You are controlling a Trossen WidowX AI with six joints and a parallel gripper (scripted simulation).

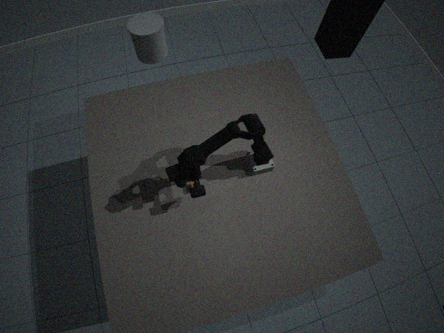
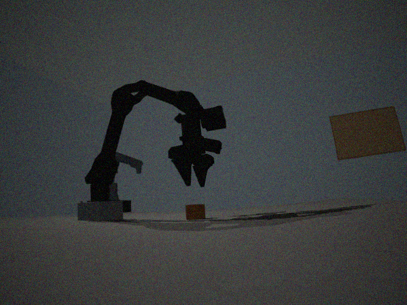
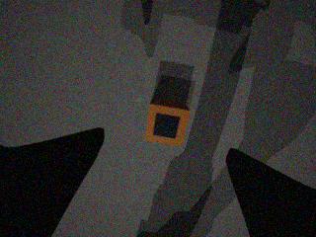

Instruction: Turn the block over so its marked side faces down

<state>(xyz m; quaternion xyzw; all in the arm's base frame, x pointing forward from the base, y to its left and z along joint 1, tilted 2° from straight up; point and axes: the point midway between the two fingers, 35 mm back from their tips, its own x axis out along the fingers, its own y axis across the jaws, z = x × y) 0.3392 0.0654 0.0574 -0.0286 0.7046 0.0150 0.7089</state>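
Now: gripper tip 6 cm above the orange block and 1 cm past it.
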